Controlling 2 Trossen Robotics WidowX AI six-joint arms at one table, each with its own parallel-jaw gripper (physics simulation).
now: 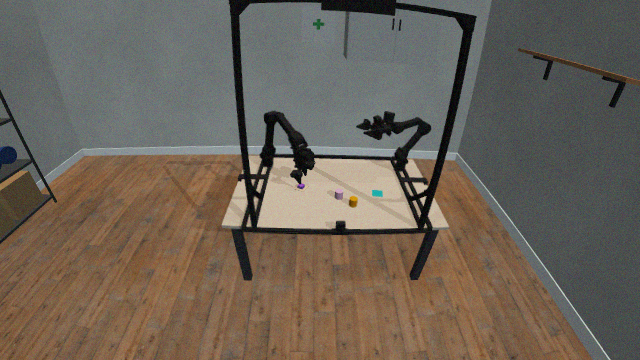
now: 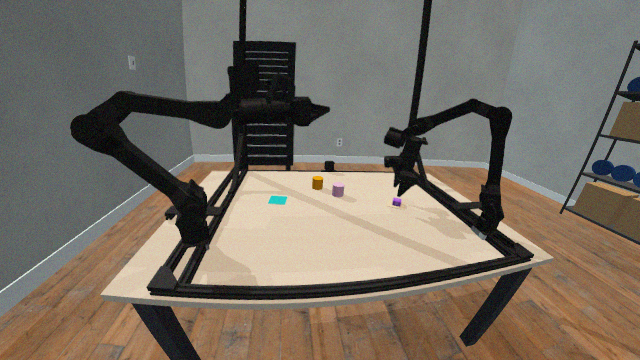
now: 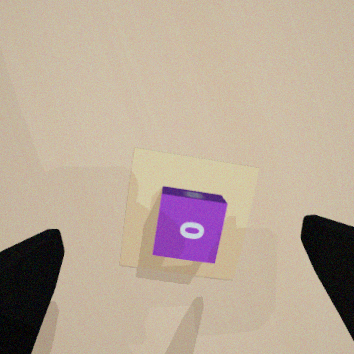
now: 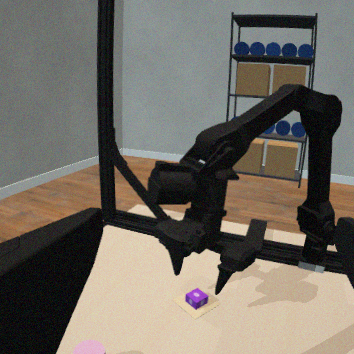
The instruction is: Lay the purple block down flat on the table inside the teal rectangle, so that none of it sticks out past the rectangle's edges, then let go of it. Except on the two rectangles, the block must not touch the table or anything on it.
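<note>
The purple block with a white ring mark sits on a pale yellow rectangle. My left gripper is open and hangs just above the block, a finger to each side, not touching it. The teal rectangle lies across the table and is bare. My right gripper is open and empty, held high in the air.
A pink cylinder and an orange cylinder stand on the table between the block and the teal rectangle. A black frame runs around the table. A shelf rack stands behind.
</note>
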